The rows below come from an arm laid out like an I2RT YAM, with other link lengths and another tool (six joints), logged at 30 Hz.
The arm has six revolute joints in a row. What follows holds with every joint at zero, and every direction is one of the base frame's. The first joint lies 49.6 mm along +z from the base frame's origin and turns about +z. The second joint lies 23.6 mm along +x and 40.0 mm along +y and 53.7 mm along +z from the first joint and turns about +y. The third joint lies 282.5 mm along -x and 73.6 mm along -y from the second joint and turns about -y. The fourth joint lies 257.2 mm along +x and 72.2 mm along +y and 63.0 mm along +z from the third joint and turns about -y. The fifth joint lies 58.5 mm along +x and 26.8 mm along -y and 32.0 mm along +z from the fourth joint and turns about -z. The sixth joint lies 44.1 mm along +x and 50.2 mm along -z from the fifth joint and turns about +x. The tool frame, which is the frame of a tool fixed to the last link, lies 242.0 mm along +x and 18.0 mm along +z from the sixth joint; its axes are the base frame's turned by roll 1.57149, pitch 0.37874 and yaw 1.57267 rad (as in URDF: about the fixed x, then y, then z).
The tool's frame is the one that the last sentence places.
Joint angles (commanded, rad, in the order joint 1, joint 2, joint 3, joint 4, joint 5, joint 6), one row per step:
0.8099 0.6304 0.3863 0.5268 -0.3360 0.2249
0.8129 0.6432 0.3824 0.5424 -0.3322 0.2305
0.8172 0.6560 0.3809 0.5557 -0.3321 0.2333
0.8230 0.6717 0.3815 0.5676 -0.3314 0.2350
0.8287 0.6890 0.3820 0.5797 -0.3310 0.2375
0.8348 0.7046 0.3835 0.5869 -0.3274 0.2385
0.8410 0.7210 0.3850 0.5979 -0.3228 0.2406
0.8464 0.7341 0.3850 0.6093 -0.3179 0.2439
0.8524 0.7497 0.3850 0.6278 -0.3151 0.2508
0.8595 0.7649 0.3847 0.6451 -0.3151 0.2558
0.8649 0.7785 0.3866 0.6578 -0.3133 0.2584
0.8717 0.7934 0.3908 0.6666 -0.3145 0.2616
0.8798 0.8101 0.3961 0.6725 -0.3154 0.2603
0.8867 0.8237 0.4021 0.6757 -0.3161 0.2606
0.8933 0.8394 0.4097 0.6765 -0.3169 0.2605
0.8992 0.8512 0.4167 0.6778 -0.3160 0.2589
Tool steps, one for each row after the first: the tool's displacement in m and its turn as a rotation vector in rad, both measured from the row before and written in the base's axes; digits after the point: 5 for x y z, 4 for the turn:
0.00155 0.00164 -0.00178 0.0021 0.0065 0.0008
0.00007 0.00236 -0.00123 0.0004 0.0032 0.0049
0.00013 0.00308 -0.00151 -0.0016 0.0038 0.0056
0.00033 0.00338 -0.00213 -0.0024 0.0055 0.0060
0.00090 0.00304 -0.00246 -0.0041 0.0062 0.0029
0.00102 0.00285 -0.00157 -0.0013 0.0054 0.0023
0.00087 0.00210 -0.00113 0.0008 0.0050 0.0015
0.00015 0.00246 0.00012 0.0052 0.0048 0.0050
-0.00104 0.00302 -0.00039 0.0032 0.0033 0.0083
-0.00009 0.00243 0.00004 0.0020 0.0020 0.0043
-0.00104 0.00347 -0.00047 -0.0005 0.0039 0.0088
-0.00115 0.00421 -0.00148 -0.0048 0.0022 0.0087
-0.00101 0.00354 -0.00078 -0.0034 0.0029 0.0076
-0.00055 0.00402 -0.00148 -0.0058 0.0043 0.0074
-0.00049 0.00299 -0.00014 -0.0031 0.0009 0.0047

